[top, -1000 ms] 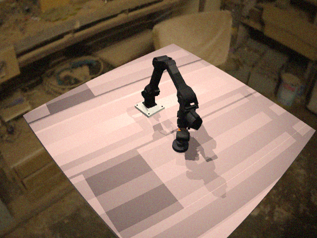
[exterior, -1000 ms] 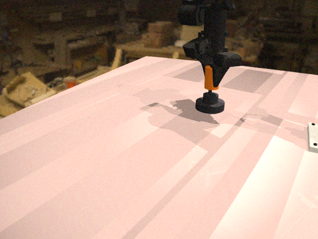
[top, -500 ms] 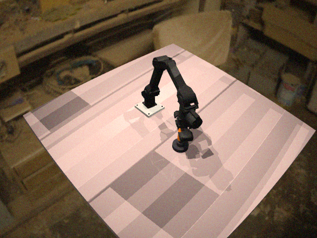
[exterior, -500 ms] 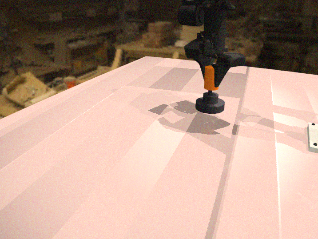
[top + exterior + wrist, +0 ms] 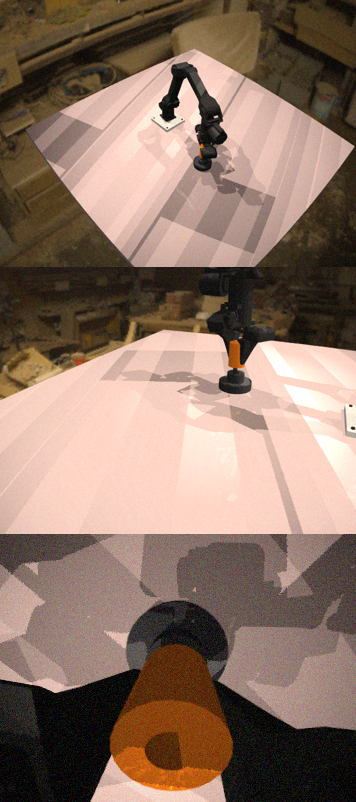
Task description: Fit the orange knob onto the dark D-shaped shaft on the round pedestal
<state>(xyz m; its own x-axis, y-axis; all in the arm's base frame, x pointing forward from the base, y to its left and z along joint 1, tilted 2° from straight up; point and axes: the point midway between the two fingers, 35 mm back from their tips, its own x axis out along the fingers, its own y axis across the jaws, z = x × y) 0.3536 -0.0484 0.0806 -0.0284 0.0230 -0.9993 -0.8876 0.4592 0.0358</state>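
Right now the orange knob is 20 mm above my gripper tip. The rest, counted from my gripper tip: pedestal 40 mm below.
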